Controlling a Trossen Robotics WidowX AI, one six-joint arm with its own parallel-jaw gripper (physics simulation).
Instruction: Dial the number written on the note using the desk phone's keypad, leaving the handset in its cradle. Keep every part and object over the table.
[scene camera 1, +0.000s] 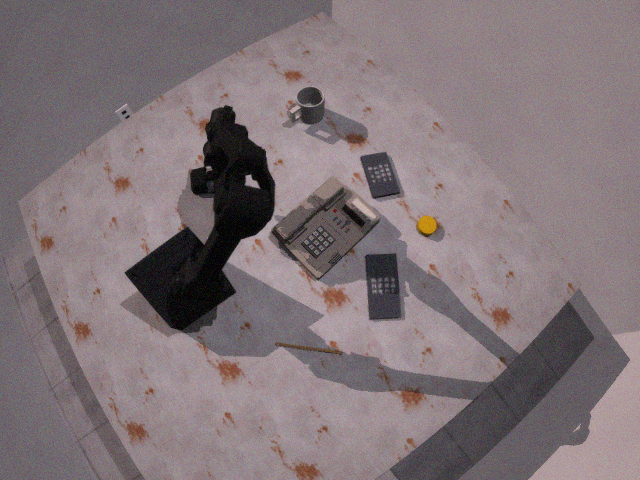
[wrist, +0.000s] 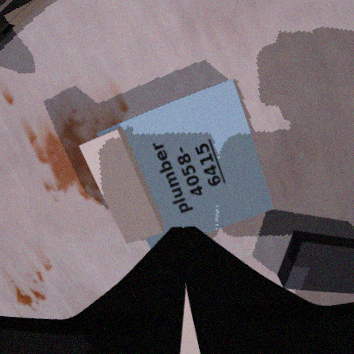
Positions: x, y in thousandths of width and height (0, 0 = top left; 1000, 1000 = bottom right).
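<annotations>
A handset is out of frame in the wrist view, though scene camera 1 (513, 401) does show the handset. As for my gripper, it appears in scene camera 1 (370, 393), and I find it in the wrist view (516, 674) too.
</annotations>
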